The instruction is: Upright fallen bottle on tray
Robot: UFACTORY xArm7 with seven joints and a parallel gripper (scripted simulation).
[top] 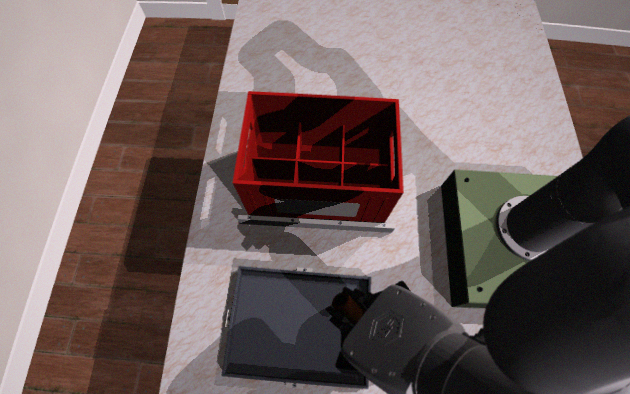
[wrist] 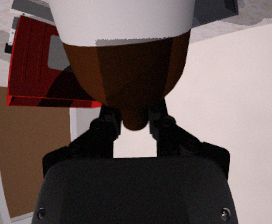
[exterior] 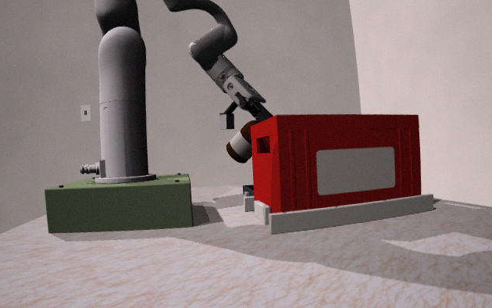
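The brown bottle is 3 cm behind my hand, 3 cm to the left of it and 4 cm below it. Round my hand: red crate (28 cm to the right, 12 cm below); dark grey tray (7 cm ahead, 20 cm below).
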